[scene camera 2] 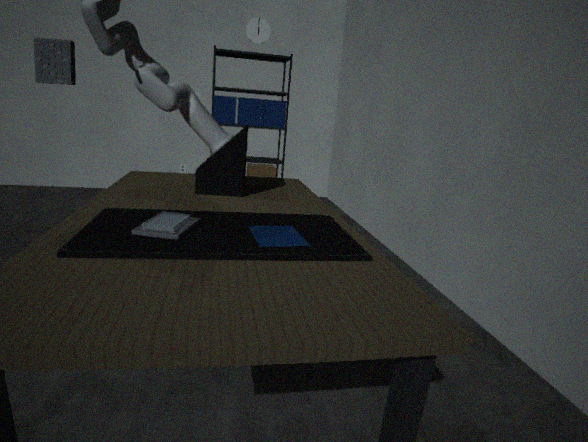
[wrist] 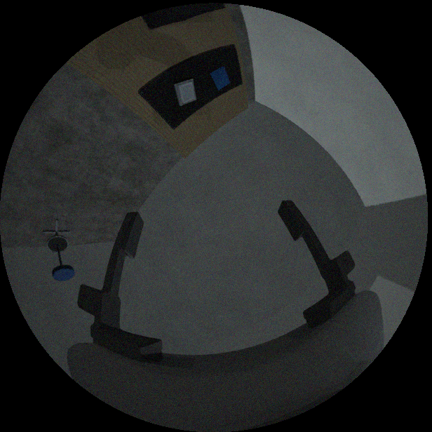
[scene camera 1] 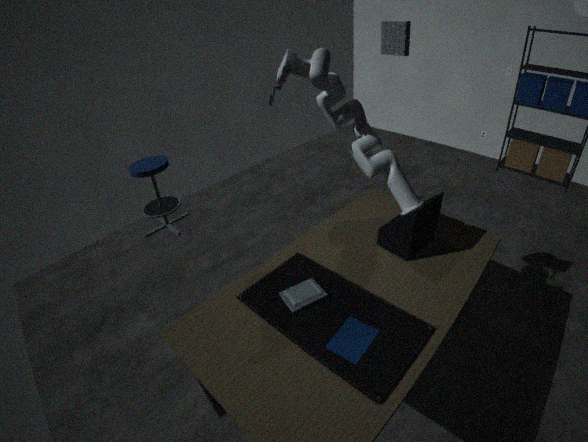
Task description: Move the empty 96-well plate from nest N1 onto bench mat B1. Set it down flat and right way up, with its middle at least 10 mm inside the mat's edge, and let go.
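Pixels of known places: hand, tool point: (scene camera 1: 275, 91); arm's base, link origin: (scene camera 2: 222, 146) (scene camera 1: 412, 209).
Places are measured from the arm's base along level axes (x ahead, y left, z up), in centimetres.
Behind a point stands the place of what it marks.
Note:
A pale 96-well plate (scene camera 1: 304, 293) {x 64.8, y -4.1, z -13.7 cm} (scene camera 2: 172, 222) {x 67.6, y -3.5, z -13.7 cm} (wrist: 186, 92) sits on a light nest on the left part of a black board; plate and nest are hard to tell apart in the dim light. The blue bench mat (scene camera 1: 353, 340) {x 65.2, y 23.8, z -16.0 cm} (scene camera 2: 280, 236) {x 66.0, y 24.0, z -16.0 cm} (wrist: 220, 78) lies flat on the same board, to the right of the plate and apart from it. My gripper (scene camera 1: 271, 96) (wrist: 210, 207) is open and empty. It is high in the air, far from the plate and the mat, beyond the table's side. It does not show in scene camera 2.
The black board (scene camera 1: 400, 345) {x 54.6, y 36.8, z -16.2 cm} (scene camera 2: 340, 240) {x 65.6, y 39.9, z -16.2 cm} (wrist: 159, 95) lies on the wooden table (scene camera 1: 225, 345) {x 101.5, y -5.6, z -17.5 cm} (scene camera 2: 225, 310) {x 103.5, y 14.2, z -17.5 cm}. The arm's dark wedge base (scene camera 1: 412, 230) {x 14.6, y 9.9, z 0.0 cm} (scene camera 2: 225, 172) {x 15.0, y 3.3, z -8.4 cm} stands behind it. A blue stool (scene camera 1: 149, 166) (wrist: 63, 273) stands on the floor. A shelf rack (scene camera 1: 550, 136) (scene camera 2: 252, 54) stands near the back wall.

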